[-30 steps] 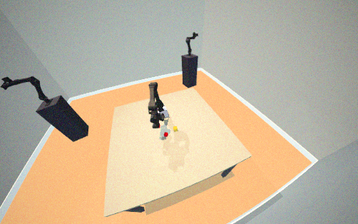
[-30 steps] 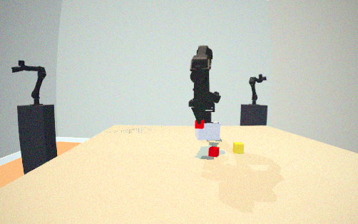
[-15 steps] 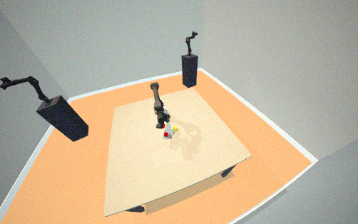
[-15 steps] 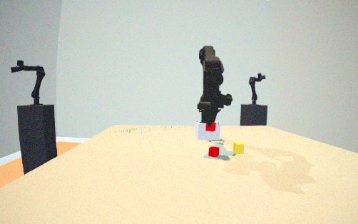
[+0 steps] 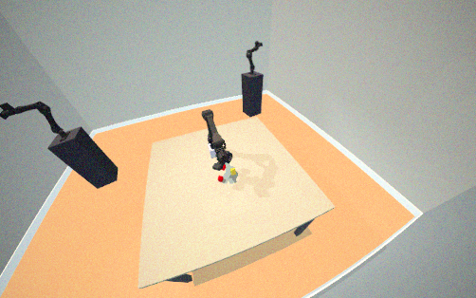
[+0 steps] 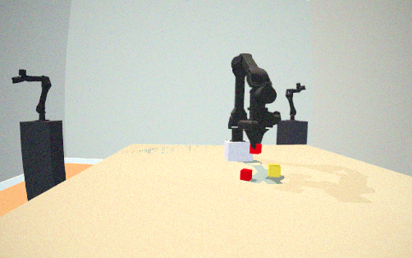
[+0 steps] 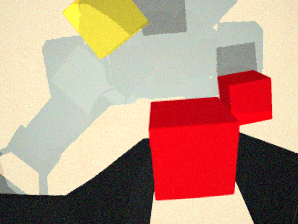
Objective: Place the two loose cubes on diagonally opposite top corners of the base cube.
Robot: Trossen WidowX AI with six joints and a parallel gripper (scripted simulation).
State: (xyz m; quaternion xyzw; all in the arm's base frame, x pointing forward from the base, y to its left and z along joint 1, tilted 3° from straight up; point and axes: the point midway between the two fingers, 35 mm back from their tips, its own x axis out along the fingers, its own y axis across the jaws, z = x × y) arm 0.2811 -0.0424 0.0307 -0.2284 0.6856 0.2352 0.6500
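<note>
Now: the yellow base cube 8 cm below my gripper tip, 7 cm to the left of it and 2 cm ahead of it. Also, from my gripper tip: red cube (9 cm below, 5 cm to the right, 3 cm ahead).
</note>
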